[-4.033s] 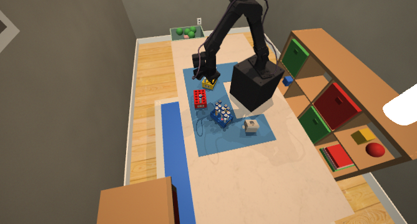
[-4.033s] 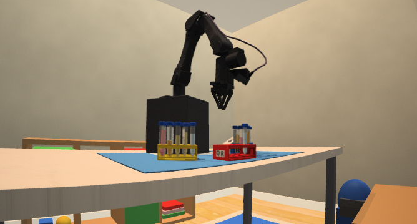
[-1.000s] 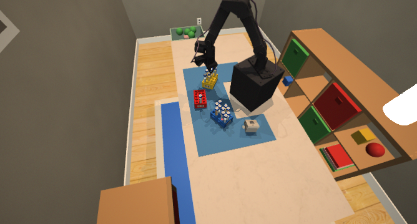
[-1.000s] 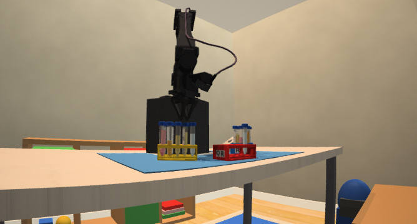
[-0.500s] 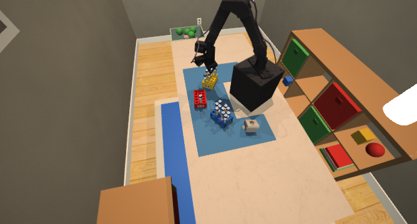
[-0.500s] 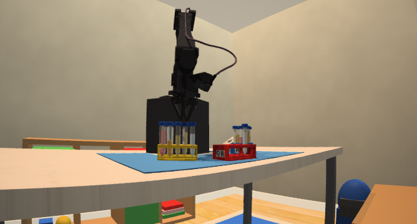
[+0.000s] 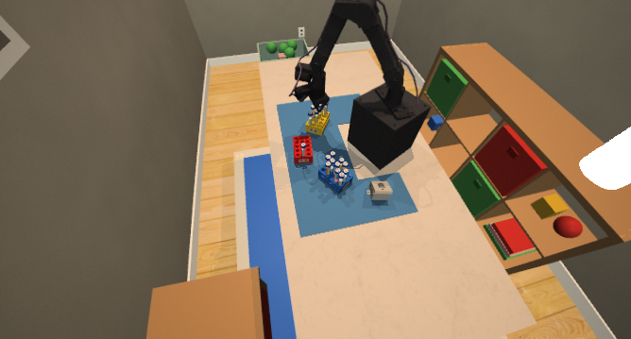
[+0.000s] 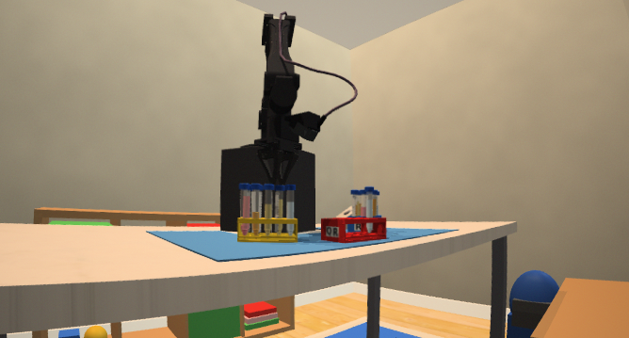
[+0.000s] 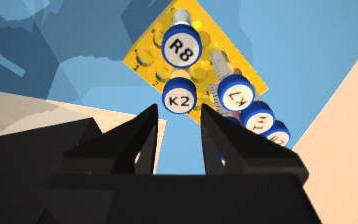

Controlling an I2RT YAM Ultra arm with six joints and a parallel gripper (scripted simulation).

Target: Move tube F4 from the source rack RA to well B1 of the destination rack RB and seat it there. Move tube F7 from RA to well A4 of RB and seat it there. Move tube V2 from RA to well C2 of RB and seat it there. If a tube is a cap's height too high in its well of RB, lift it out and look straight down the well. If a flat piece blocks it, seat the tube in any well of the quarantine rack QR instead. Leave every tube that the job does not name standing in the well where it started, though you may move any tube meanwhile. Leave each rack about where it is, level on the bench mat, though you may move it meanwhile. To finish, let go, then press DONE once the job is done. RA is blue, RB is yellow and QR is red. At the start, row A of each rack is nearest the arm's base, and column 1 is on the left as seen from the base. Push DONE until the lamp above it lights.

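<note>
Right now the tube is 10 mm ahead of my hand and 70 mm below it. Round my hand: red rack (120 mm ahead, 130 mm to the left, 110 mm below); then tube R8 (40 mm ahead, 70 mm below); then rack RB (10 mm behind, 20 mm to the right, 110 mm below).
</note>
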